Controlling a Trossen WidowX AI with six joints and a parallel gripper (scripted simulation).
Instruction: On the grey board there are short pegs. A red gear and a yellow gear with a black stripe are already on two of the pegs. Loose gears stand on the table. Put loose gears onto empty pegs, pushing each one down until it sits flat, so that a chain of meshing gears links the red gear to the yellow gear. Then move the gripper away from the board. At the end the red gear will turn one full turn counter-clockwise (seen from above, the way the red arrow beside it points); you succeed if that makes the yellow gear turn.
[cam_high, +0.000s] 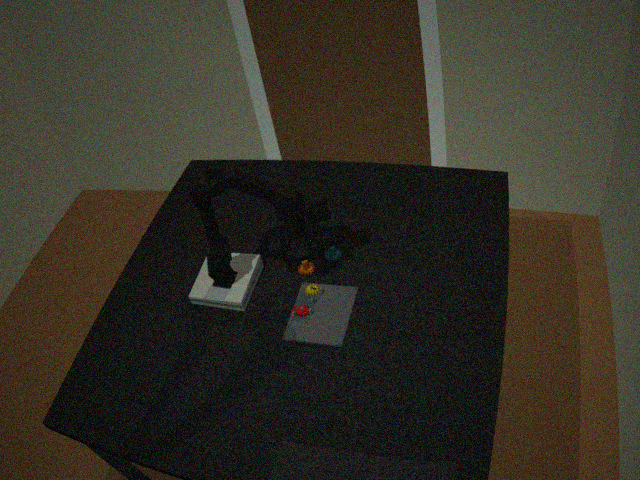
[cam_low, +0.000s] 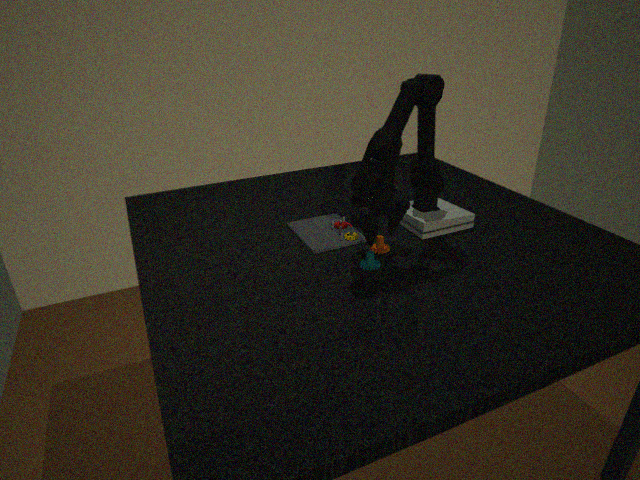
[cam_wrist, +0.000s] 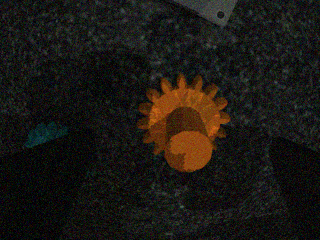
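My gripper tip is now 90 mm to the left of the yellow gear, 50 mm short of it and 10 mm above it. From my gripper tip the other things lie so: teal gear (70 mm to the left, 70 mm ahead, 10 mm below); then red gear (170 mm to the right, 50 mm ahead, 10 mm below); then orange gear (10 mm below).
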